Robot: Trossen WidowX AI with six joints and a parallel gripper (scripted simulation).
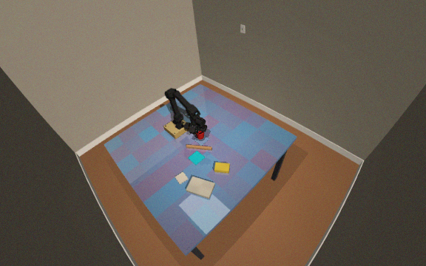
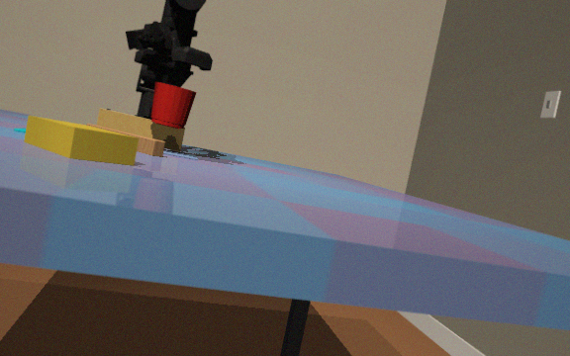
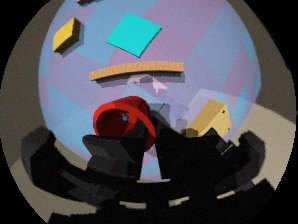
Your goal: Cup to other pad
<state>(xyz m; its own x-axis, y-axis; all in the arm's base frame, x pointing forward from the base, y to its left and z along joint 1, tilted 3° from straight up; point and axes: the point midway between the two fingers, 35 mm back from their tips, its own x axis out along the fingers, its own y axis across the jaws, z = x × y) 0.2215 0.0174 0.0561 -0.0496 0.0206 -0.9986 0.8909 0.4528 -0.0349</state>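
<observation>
My gripper tip is now 12 cm short of the cyan pad, 14 cm to the left of it and 9 cm above it. From my gripper tip the other things lie so: red cup: 3 cm ahead, 1 cm to the left; then thin wooden stick: 7 cm ahead, 6 cm to the right, 8 cm below; then yellow block: 36 cm ahead, 9 cm to the right, 7 cm below.
</observation>
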